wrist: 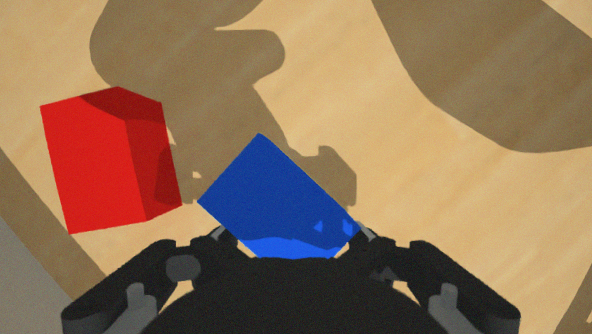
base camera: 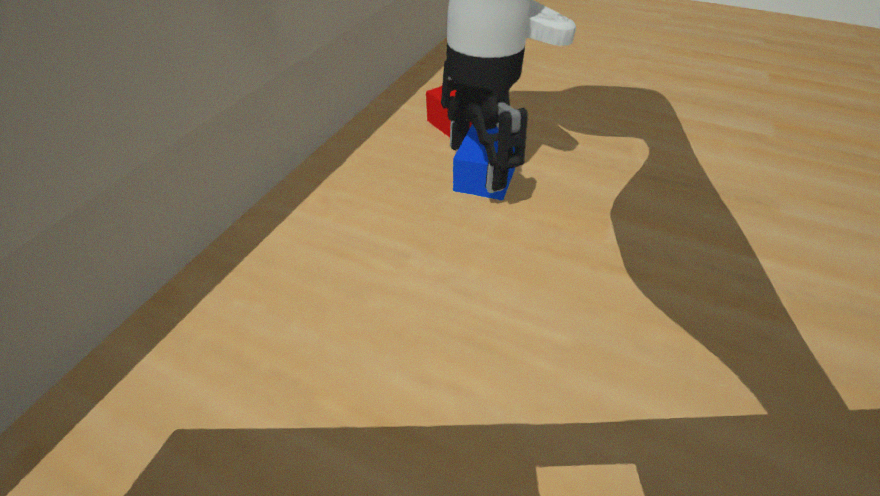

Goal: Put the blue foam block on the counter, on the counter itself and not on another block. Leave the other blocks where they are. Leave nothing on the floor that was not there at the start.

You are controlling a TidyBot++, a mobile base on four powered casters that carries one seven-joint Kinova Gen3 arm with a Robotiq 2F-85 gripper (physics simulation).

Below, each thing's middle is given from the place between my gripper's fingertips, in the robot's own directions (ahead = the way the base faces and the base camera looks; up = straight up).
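I see the red block (base camera: 436, 115) 150 mm ahead of my hand. As for the blue foam block (base camera: 470, 163), my hand is 20 mm to the left of it and 20 mm short of it.
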